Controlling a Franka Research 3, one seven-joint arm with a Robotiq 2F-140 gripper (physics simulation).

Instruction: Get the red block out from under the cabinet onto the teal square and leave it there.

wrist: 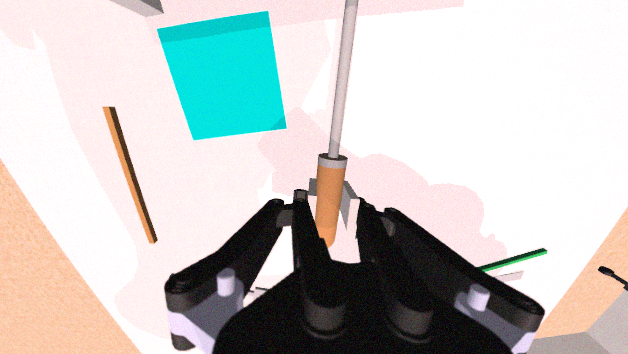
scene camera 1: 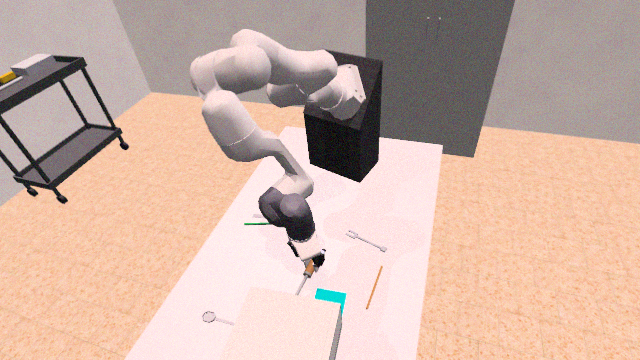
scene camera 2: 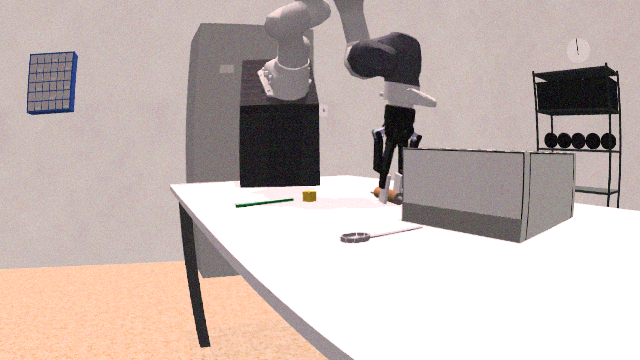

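My gripper is shut on the orange handle of a long grey hook tool, low over the table behind the cabinet. The tool's grey rod runs toward the pale cabinet; its hooked end is hidden in scene camera 1 and out of frame in the wrist view. The teal square lies flat beside the rod, partly hidden by the cabinet in scene camera 1. The red block does not show in any view.
A thin orange stick lies beyond the teal square. A forked grey tool, a green stick, a yellow cube and a ring-ended tool lie on the table.
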